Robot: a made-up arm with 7 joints. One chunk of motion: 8 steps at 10 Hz.
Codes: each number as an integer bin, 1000 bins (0 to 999) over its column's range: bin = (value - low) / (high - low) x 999, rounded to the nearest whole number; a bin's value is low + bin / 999 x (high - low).
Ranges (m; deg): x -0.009..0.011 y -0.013..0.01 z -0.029..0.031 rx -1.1..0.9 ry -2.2..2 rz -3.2..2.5
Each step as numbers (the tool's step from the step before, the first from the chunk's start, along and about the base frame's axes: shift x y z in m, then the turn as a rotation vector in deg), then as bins.
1 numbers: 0.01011 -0.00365 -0.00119 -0.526 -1.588 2.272
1 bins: 955 406 463 287 146 959
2 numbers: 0.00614 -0.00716 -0.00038 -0.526 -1.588 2.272
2 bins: 756 254 477 287 146 959
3 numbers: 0.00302 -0.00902 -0.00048 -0.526 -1.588 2.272
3 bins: 600 173 475 287 146 959
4 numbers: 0.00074 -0.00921 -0.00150 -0.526 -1.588 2.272
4 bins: 487 165 458 287 146 959
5 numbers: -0.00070 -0.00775 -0.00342 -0.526 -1.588 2.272
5 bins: 415 228 426 287 146 959
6 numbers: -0.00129 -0.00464 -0.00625 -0.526 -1.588 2.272
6 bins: 385 363 379 287 146 959
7 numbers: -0.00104 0.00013 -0.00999 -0.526 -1.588 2.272
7 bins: 398 570 317 287 146 959
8 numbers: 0.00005 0.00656 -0.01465 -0.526 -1.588 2.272
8 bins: 452 850 239 287 146 959
